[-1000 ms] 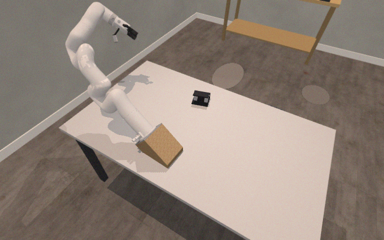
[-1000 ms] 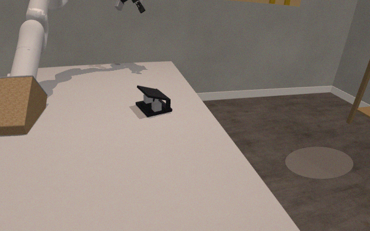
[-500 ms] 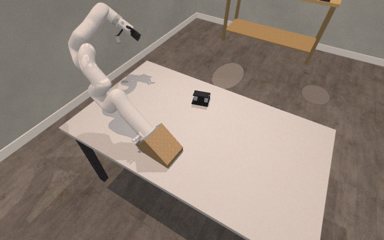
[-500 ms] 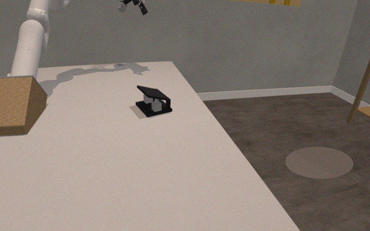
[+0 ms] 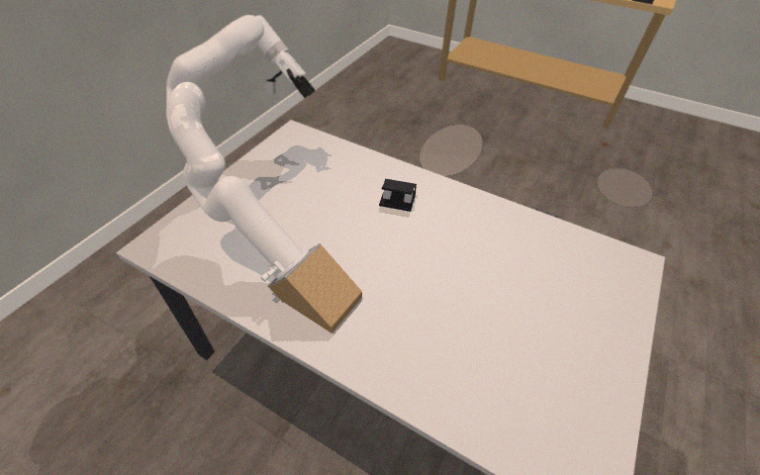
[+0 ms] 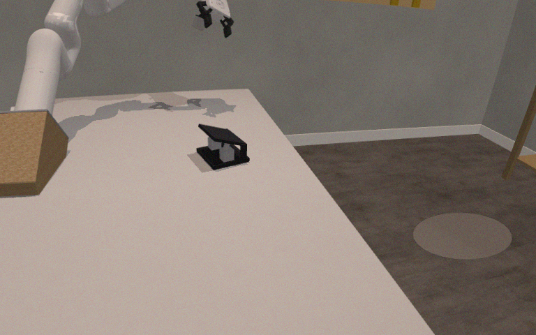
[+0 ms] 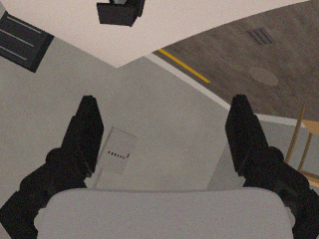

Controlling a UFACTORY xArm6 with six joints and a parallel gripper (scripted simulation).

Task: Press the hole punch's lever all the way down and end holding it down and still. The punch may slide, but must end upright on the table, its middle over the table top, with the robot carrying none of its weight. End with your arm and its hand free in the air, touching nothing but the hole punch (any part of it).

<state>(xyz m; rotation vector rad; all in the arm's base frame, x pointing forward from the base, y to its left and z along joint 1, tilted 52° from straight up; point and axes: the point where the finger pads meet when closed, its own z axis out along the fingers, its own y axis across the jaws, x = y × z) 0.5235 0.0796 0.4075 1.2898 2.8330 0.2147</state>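
The lever is 10 mm behind my hand, 410 mm to the right of it and 240 mm below it. The rest, counted from my hand: black hole punch: 410 mm to the right, 260 mm below.
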